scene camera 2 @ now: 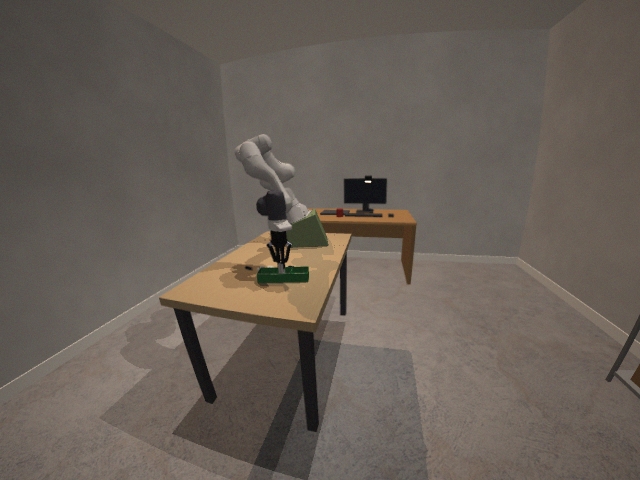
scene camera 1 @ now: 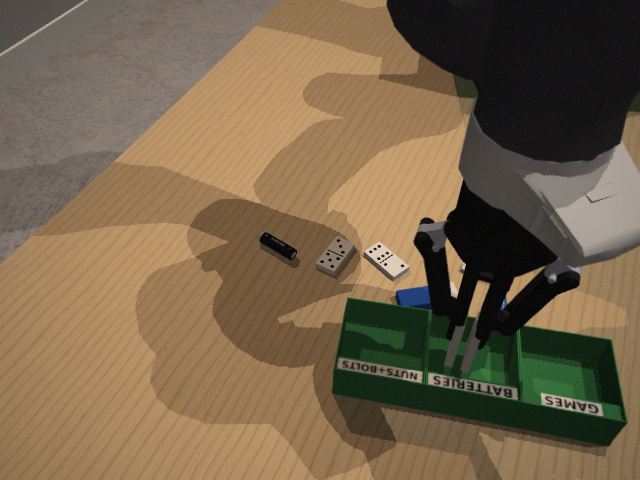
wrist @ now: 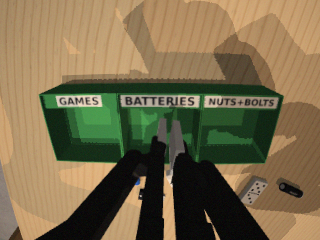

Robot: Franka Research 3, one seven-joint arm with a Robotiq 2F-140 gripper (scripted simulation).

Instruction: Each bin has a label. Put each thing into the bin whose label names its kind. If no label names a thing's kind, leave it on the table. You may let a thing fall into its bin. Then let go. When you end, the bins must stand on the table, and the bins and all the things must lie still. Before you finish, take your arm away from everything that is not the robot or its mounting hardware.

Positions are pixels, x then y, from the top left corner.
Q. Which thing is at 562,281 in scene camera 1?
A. My gripper.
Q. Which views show the green bin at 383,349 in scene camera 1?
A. Scene camera 2, scene camera 1 and the wrist view: all of them.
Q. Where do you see a green bin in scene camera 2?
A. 292,274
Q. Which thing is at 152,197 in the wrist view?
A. My gripper.
